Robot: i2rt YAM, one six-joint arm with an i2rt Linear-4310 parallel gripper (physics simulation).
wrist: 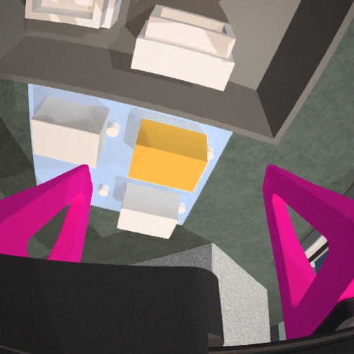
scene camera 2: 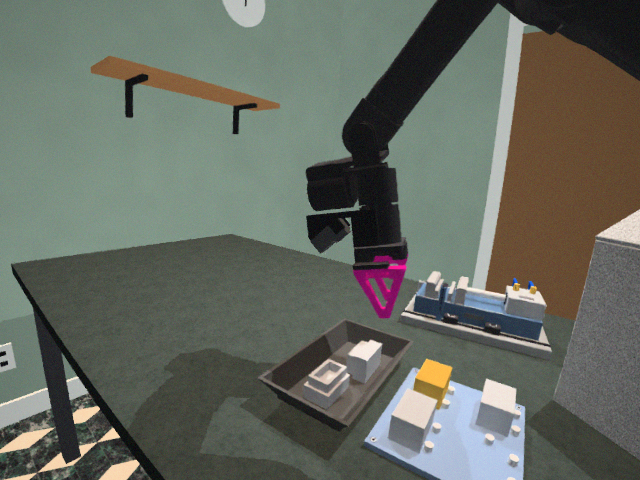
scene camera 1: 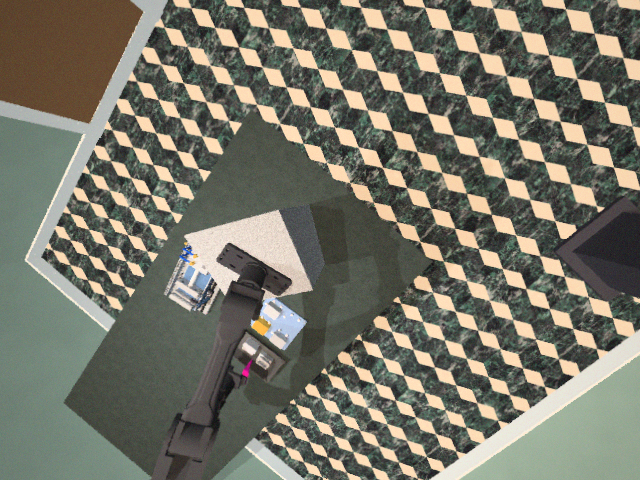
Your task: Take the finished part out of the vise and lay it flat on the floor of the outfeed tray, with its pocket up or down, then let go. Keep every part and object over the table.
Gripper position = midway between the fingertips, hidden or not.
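A vise (scene camera 2: 520,326) is visible, as is a brass block (scene camera 2: 432,380), and the wrist view shows the block (wrist: 168,155) too. A light blue plate (scene camera 1: 289,325) belongs to the scene as well; in the wrist view the plate (wrist: 112,168) appears again. Finally there is the gripper (scene camera 2: 387,308), with the wrist view also showing the gripper (wrist: 177,175).
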